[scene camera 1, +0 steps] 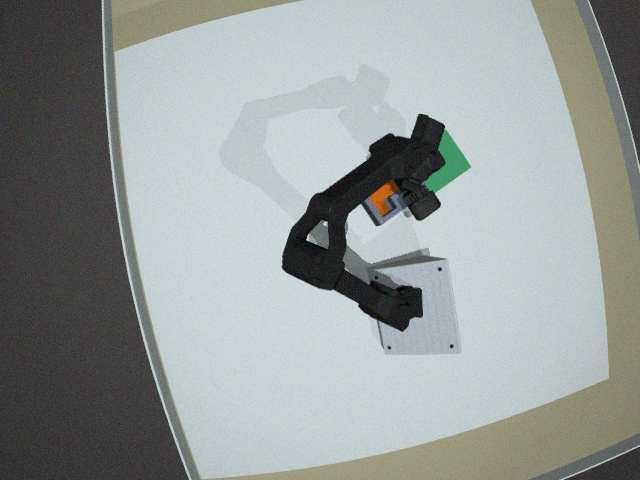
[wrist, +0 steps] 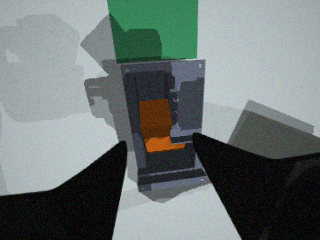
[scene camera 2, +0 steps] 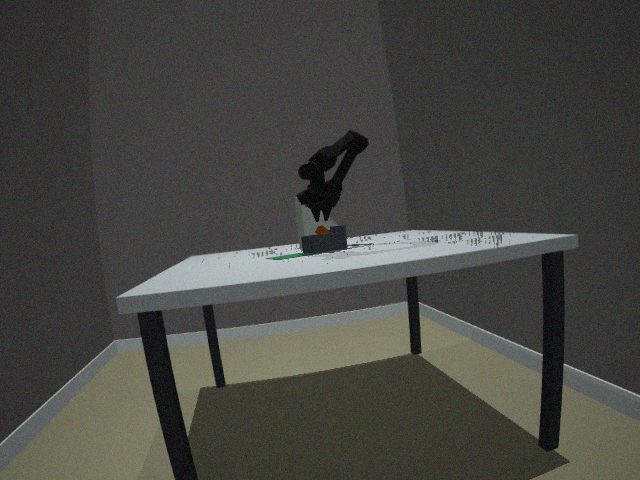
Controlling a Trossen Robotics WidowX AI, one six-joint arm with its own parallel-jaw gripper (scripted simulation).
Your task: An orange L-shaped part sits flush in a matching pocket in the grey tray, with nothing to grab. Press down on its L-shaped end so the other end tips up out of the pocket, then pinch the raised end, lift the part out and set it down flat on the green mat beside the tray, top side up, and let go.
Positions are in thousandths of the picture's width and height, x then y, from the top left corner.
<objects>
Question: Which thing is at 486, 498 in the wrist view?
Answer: An orange L-shaped part.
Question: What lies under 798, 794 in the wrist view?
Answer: My gripper.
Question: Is my gripper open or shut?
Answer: Open.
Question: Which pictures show my gripper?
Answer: Scene camera 1, the wrist view and scene camera 2: all of them.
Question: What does my gripper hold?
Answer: Nothing.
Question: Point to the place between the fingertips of my gripper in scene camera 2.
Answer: At 502, 461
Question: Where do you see a green mat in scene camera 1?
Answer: At 713, 343
</objects>
